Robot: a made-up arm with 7 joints. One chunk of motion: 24 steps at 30 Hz.
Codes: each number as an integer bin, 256 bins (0 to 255) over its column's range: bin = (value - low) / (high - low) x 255, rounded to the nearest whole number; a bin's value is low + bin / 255 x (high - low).
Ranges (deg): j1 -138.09..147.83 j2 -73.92..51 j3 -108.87..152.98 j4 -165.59..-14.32 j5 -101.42..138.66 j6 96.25..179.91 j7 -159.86..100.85
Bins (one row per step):
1: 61 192 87 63 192 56 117
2: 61 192 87 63 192 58 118
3: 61 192 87 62 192 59 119
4: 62 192 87 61 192 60 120
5: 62 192 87 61 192 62 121
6: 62 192 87 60 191 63 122
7: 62 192 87 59 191 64 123
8: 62 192 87 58 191 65 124
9: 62 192 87 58 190 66 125
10: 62 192 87 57 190 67 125
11: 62 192 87 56 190 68 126
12: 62 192 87 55 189 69 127
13: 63 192 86 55 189 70 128
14: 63 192 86 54 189 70 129
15: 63 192 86 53 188 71 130
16: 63 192 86 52 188 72 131
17: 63 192 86 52 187 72 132
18: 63 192 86 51 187 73 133
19: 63 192 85 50 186 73 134
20: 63 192 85 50 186 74 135
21: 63 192 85 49 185 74 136
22: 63 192 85 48 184 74 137
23: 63 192 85 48 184 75 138
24: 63 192 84 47 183 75 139
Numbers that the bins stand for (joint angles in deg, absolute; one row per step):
1: -69.69 20.14 -19.53 -128.22 79.35 114.62 -40.24
2: -69.69 20.14 -19.53 -128.22 79.35 115.28 -39.22
3: -69.69 20.14 -19.53 -128.81 79.35 115.61 -38.20
4: -68.57 20.14 -19.53 -129.40 79.35 115.93 -37.17
5: -68.57 20.14 -19.53 -129.40 79.35 116.59 -36.15
6: -68.57 20.14 -19.53 -130.00 78.40 116.92 -35.13
7: -68.57 20.14 -19.53 -130.59 78.40 117.25 -34.11
8: -68.57 20.14 -19.53 -131.18 78.40 117.58 -33.08
9: -68.57 20.14 -19.53 -131.18 77.46 117.90 -32.06
10: -68.57 20.14 -19.53 -131.78 77.46 118.23 -32.06
11: -68.57 20.14 -19.53 -132.37 77.46 118.56 -31.04
12: -68.57 20.14 -19.53 -132.96 76.52 118.89 -30.02
13: -67.45 20.14 -20.56 -132.96 76.52 119.22 -28.99
14: -67.45 20.14 -20.56 -133.56 76.52 119.22 -27.97
15: -67.45 20.14 -20.56 -134.15 75.58 119.54 -26.95
16: -67.45 20.14 -20.56 -134.74 75.58 119.87 -25.93
17: -67.45 20.14 -20.56 -134.74 74.64 119.87 -24.90
18: -67.45 20.14 -20.56 -135.34 74.64 120.20 -23.88
19: -67.45 20.14 -21.59 -135.93 73.70 120.20 -22.86
20: -67.45 20.14 -21.59 -135.93 73.70 120.53 -21.84
21: -67.45 20.14 -21.59 -136.52 72.76 120.53 -20.81
22: -67.45 20.14 -21.59 -137.12 71.81 120.53 -19.79
23: -67.45 20.14 -21.59 -137.12 71.81 120.86 -18.77
24: -67.45 20.14 -22.61 -137.71 70.87 120.86 -17.75

